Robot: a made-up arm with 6 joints.
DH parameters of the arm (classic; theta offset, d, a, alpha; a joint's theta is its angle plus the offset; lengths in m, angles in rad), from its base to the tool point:
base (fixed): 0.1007 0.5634 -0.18 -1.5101
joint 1: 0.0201 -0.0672 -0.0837 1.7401
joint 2: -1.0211 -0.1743 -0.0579 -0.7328
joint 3: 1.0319 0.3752 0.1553 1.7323
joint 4: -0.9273 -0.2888 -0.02 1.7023
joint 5: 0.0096 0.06 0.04 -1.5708
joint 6: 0 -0.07 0.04 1.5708
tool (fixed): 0 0.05 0 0
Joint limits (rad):
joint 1: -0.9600..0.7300
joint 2: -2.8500..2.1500
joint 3: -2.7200..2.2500
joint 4: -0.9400..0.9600
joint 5: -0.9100..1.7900
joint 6: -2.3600..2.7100
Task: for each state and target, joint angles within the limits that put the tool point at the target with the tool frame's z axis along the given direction. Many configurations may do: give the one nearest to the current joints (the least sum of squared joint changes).
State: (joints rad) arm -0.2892 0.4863 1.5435 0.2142 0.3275 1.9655
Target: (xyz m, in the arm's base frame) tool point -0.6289 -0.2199 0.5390 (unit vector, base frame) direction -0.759 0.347 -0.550
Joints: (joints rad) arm -0.9413 1.2369 2.2239 0.4530 0.5113 2.6733
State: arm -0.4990 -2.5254 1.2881 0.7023 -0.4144 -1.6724
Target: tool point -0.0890 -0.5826 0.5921 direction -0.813 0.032 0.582
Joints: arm -0.5943 -2.8252 0.6868 0.2779 -0.2632 -1.7817
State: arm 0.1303 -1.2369 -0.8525 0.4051 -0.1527 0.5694
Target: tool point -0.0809 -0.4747 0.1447 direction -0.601 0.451 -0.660
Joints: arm 0.6360 -1.7446 -0.3708 0.8745 -0.4662 0.2554
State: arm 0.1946 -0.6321 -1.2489 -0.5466 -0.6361 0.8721
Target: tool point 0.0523 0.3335 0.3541 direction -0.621 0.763 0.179
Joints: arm 0.4994 0.2261 -1.1092 -0.9400 -0.2809 0.4474
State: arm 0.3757 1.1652 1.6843 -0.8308 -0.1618 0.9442
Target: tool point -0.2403 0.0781 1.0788 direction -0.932 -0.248 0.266
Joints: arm 0.7076 0.4796 1.6411 -0.1766 -0.3867 1.6082
